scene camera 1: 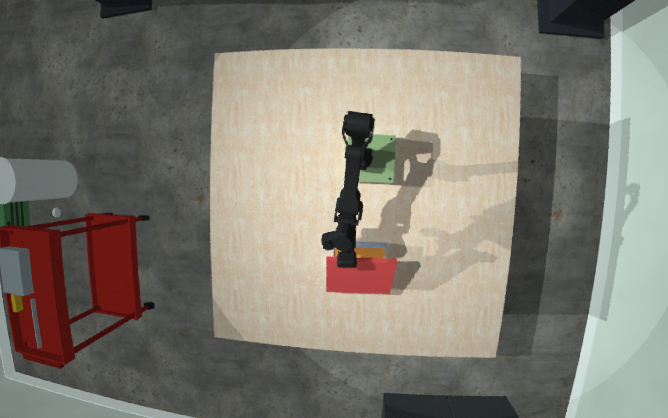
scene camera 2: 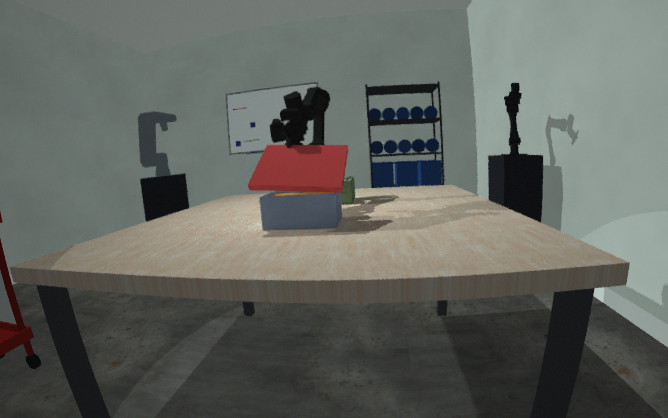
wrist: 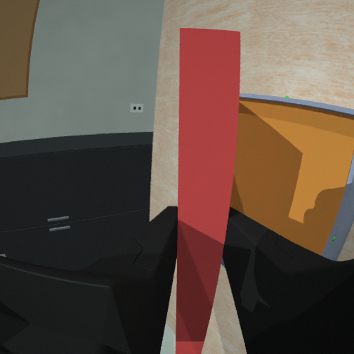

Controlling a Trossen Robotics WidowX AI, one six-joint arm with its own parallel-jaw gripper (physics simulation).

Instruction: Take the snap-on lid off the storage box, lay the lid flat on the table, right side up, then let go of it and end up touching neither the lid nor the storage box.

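Note:
The red lid [scene camera 1: 361, 277] [scene camera 2: 302, 168] [wrist: 207, 125] is off the blue-grey storage box [scene camera 2: 300, 212] and hangs tilted above it, its edge at the gripper raised and its opposite edge low, close over the box's rim. A thin strip of orange shows between them in scene camera 2. My gripper [scene camera 1: 346, 262] [scene camera 2: 296, 144] [wrist: 198, 215] is shut on the raised edge of the lid, near one corner. The box stands upright on the table. Its orange interior [scene camera 1: 372, 252] [wrist: 270, 170] shows in scene camera 1 and the wrist view; the lid hides the rest from above.
A green block [scene camera 1: 381, 172] [scene camera 2: 348, 190] stands on the wooden table [scene camera 1: 270, 150] [scene camera 2: 200, 255], partly under the arm and behind the box in scene camera 2. A red cart [scene camera 1: 114, 265] stands on the floor beside the table. Dark pedestals [scene camera 2: 515, 187] [scene camera 2: 165, 197] stand beyond the table.

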